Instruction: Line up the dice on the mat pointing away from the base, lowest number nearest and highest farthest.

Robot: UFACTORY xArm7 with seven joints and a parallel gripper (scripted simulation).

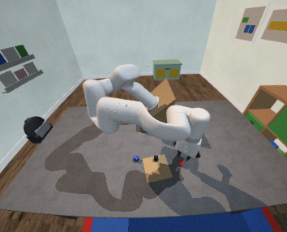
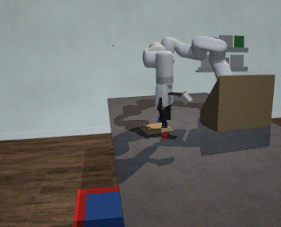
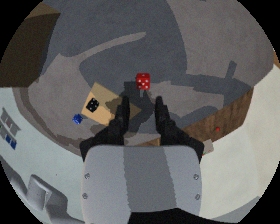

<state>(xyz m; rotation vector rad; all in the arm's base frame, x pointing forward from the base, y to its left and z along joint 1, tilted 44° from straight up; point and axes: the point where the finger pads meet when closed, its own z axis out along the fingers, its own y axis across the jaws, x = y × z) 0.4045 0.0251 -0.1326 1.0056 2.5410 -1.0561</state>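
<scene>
Now: hand 9 cm above the red die. Also, from my hand: tan mat (14 cm to the right, 10 cm below, 1 cm ahead); then black die (14 cm to the right, 8 cm below, 4 cm behind); then blue die (26 cm to the right, 9 cm below, 5 cm behind).
</scene>
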